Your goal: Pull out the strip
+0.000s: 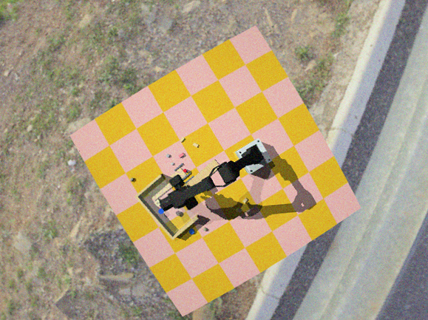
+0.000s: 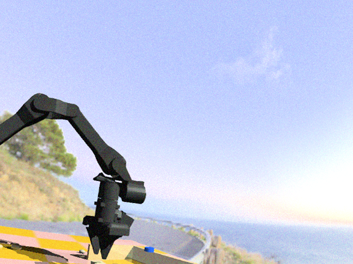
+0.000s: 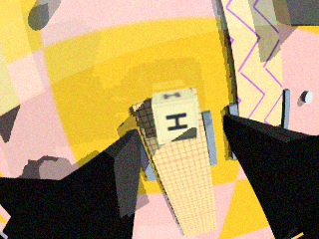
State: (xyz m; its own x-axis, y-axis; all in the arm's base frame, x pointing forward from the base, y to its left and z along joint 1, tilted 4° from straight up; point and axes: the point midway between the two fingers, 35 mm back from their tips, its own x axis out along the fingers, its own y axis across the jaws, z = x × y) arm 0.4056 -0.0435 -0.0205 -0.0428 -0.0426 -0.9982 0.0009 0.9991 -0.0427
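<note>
My gripper tip is now 110 mm past the tan gridded strip, 50 mm above it and 10 mm to the left of it. Also, from my gripper tip: pink block: 170 mm to the right, 80 mm behind, 50 mm below; red cylinder: 90 mm to the right, 50 mm behind, 40 mm below.
</note>
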